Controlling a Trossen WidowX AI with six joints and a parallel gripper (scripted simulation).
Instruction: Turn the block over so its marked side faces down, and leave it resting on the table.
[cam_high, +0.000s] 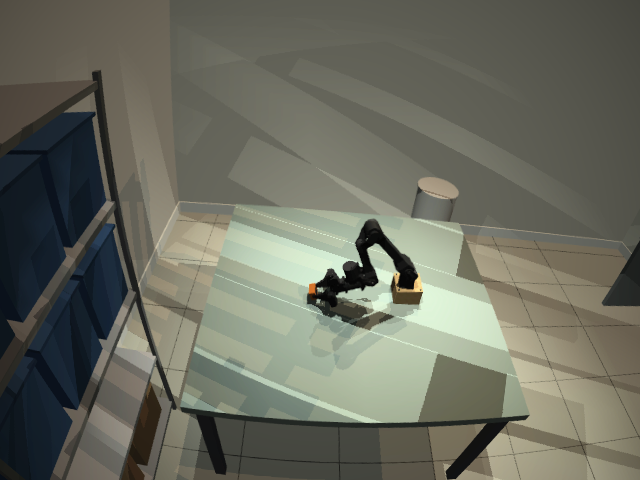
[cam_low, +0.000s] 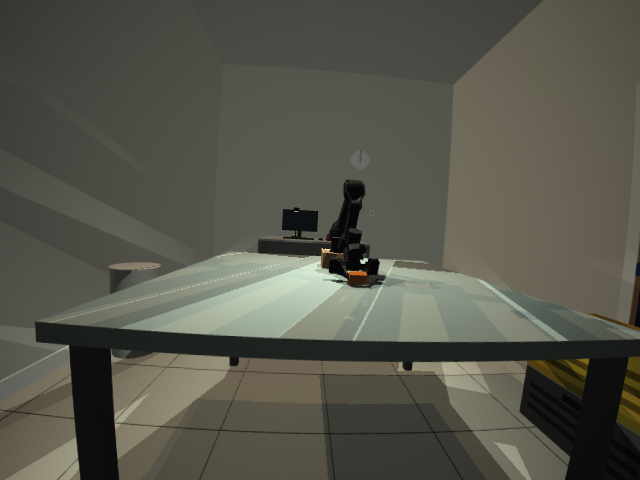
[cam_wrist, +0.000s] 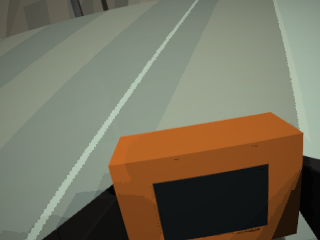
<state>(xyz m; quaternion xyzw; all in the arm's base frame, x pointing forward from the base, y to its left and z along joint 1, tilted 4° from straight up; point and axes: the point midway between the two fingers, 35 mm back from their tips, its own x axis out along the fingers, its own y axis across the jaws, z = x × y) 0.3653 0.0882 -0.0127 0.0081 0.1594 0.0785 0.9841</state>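
Right now the orange block is 10 mm behind my gripper tip.
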